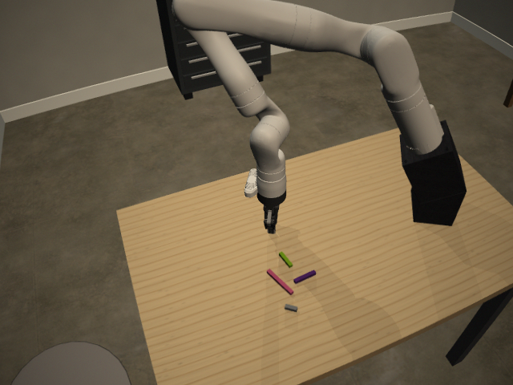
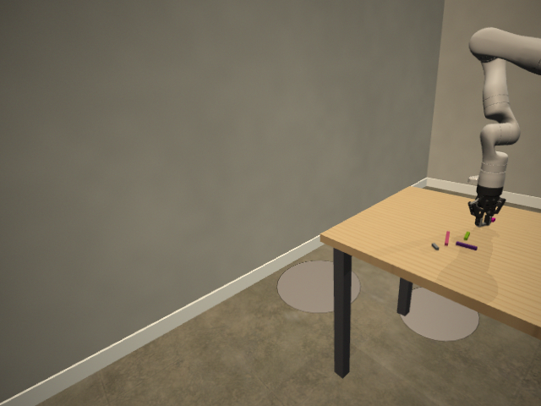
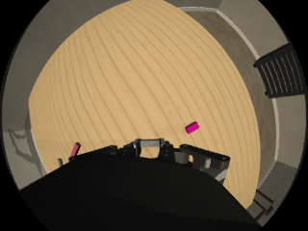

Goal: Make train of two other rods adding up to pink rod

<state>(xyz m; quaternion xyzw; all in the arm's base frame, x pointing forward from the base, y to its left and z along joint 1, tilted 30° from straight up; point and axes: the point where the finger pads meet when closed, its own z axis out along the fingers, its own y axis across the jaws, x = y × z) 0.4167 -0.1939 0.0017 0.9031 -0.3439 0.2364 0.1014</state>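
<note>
Now: the purple rod 4 cm ahead of my hand, 18 cm to the left of it and 2 cm below it. Round my hand: magenta rod (3 cm behind, 6 cm to the right, 2 cm below); then lime rod (4 cm ahead, 11 cm to the left, 2 cm below); then pink rod (10 cm ahead, 15 cm to the left, 2 cm below).
</note>
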